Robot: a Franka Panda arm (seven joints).
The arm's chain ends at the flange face. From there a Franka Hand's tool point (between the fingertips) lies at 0.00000 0.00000 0.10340 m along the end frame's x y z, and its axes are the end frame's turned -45 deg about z.
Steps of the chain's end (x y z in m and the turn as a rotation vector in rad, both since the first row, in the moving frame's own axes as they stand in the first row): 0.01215, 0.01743, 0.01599, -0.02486, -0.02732, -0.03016; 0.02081, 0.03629, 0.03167, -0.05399, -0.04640, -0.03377; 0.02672, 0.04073, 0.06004, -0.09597, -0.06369, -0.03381; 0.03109, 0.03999, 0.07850, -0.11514, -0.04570, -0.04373; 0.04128, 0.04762, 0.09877, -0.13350, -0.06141, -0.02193; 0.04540, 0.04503, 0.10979, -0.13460, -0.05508, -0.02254; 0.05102, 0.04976, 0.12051, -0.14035, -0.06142, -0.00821
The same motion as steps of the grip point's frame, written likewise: -0.00755, 0.02079, 0.01592, 0.00174, -0.03690, -0.03016; -0.01827, 0.04105, 0.03141, -0.00537, -0.07099, -0.03377; -0.02151, 0.05025, 0.05935, -0.02283, -0.11290, -0.03381; -0.01791, 0.05558, 0.07771, -0.04910, -0.11373, -0.04373; -0.01862, 0.06827, 0.09766, -0.05098, -0.13782, -0.02193; -0.01349, 0.06989, 0.10870, -0.05623, -0.13412, -0.02254; -0.01378, 0.07707, 0.11930, -0.05581, -0.14267, -0.00821
